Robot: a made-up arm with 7 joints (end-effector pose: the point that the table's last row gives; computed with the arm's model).
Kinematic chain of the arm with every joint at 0, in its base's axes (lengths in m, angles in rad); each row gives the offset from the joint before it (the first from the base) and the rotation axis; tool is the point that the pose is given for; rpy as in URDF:
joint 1: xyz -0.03 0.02 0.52 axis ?
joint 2: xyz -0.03 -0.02 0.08 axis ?
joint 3: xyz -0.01 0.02 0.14 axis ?
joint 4: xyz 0.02 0 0.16 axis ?
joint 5: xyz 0 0.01 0.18 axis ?
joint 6: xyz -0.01 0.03 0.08 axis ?
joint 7: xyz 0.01 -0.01 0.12 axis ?
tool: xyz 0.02 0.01 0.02 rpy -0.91 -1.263 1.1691
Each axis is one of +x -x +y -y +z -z.
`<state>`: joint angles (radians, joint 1 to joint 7).
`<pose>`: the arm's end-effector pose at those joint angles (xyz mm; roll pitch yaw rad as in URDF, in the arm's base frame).
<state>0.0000 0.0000 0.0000 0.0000 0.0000 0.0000 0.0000</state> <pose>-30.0 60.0 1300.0 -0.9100 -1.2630 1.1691</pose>
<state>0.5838 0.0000 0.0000 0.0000 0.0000 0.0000 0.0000</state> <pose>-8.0 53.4 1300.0 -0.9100 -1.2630 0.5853</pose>
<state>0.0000 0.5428 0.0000 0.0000 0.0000 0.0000 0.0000</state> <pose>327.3 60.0 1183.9 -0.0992 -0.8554 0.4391</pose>
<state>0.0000 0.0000 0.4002 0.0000 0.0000 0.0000 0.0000</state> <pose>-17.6 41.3 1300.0 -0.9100 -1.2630 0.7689</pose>
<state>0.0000 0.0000 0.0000 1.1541 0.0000 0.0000 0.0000</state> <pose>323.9 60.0 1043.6 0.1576 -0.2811 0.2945</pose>
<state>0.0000 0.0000 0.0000 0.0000 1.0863 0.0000 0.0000</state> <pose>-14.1 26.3 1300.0 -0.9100 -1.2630 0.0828</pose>
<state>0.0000 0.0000 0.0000 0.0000 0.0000 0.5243 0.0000</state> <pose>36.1 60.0 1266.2 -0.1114 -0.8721 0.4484</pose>
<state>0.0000 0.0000 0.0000 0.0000 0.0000 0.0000 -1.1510</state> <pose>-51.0 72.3 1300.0 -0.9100 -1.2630 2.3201</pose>
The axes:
joint 1: -z
joint 2: +y
joint 3: -z
joint 4: +y
joint 5: -z
joint 6: +y
joint 7: -z

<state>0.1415 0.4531 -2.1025 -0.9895 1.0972 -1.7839 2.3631</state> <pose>44.2 -247.5 943.8 -0.1888 0.3636 -2.5522</pose>
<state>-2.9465 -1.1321 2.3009 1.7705 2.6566 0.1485 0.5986</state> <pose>404.9 229.9 432.2 -2.2751 0.8518 0.6261</pose>
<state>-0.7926 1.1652 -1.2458 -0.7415 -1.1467 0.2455 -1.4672</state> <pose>447.7 167.8 957.8 -1.6784 -0.5337 -0.2018</pose>
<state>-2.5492 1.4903 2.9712 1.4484 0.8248 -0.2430 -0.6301</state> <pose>-185.6 275.4 1039.7 -1.5878 -0.9697 1.0296</pose>
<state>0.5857 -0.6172 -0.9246 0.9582 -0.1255 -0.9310 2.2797</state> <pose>-147.4 319.2 1166.0 1.8322 -1.3487 2.8678</pose>
